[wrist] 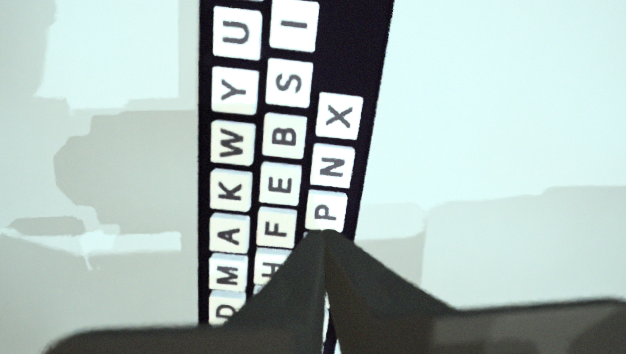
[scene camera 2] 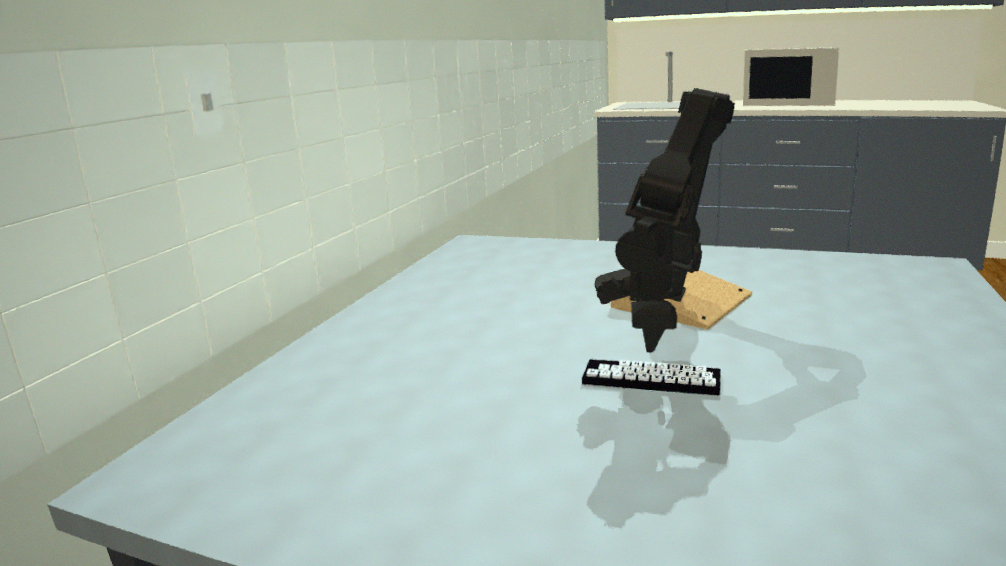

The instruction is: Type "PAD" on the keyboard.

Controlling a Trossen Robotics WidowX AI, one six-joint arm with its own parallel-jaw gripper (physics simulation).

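Places are measured from the arm's base along level axes (x back, y right, z up), in metres.
Pixels of known places: gripper, fingertip midpoint: (wrist: 321, 241) (scene camera 2: 649, 351).
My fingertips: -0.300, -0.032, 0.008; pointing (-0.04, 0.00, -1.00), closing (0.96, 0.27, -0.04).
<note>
Behind a point stands the place of what it marks, as x, y, z.
A black keyboard (scene camera 2: 650, 388) {-0.350, -0.046, -0.029} (wrist: 350, 60) {-0.303, 0.028, -0.021} with white letter keys lies on the table. My gripper (scene camera 2: 650, 350) {-0.300, -0.032, 0.008} (wrist: 321, 241) {-0.300, -0.032, 0.008} is shut and empty, with its tips pointing down above the keyboard's far row; a gap shows below the tips in the scene view. In the wrist view the P key (wrist: 326, 211) {-0.297, -0.031, -0.016} shows just beyond the fingertips. The A key (wrist: 229, 233) {-0.334, -0.050, -0.016} lies to the left in the outer row, beside the M key. The D key (wrist: 223, 307) {-0.331, -0.088, -0.016} is at the lower left, partly hidden by the gripper. Keys under the fingers are hidden.
A light wooden board (scene camera 2: 717, 295) {0.046, -0.092, -0.017} lies on the table (scene camera 2: 351, 436) {-0.609, 0.314, -0.033} behind the keyboard, partly hidden by the arm. The arm's shadow falls across the table around the keyboard. A tiled wall (scene camera 2: 211, 232) runs along the left. Kitchen cabinets (scene camera 2: 784, 165) and a microwave (scene camera 2: 826, 77) are in the background.
</note>
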